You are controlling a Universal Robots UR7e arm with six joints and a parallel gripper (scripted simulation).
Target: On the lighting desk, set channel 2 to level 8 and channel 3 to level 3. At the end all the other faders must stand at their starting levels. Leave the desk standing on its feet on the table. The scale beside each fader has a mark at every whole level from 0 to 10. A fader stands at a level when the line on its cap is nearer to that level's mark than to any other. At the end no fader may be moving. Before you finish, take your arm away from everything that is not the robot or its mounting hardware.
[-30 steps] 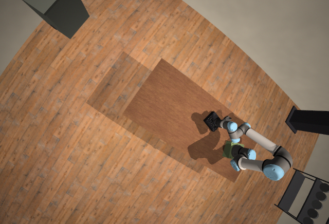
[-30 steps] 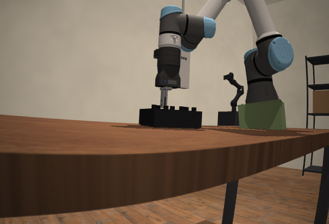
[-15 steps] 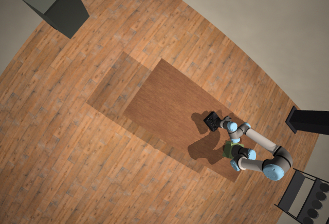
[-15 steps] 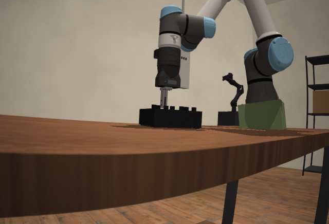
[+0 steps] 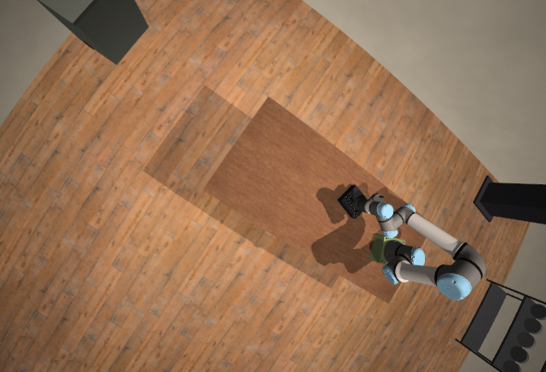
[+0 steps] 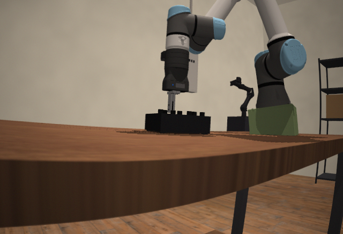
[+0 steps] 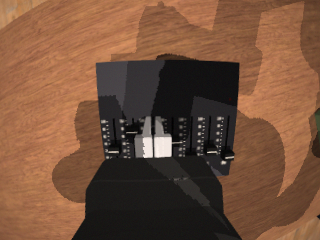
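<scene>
Now: hand 5 cm short of the fader cap, 2 cm to the right of it and 1 cm above it.
</scene>
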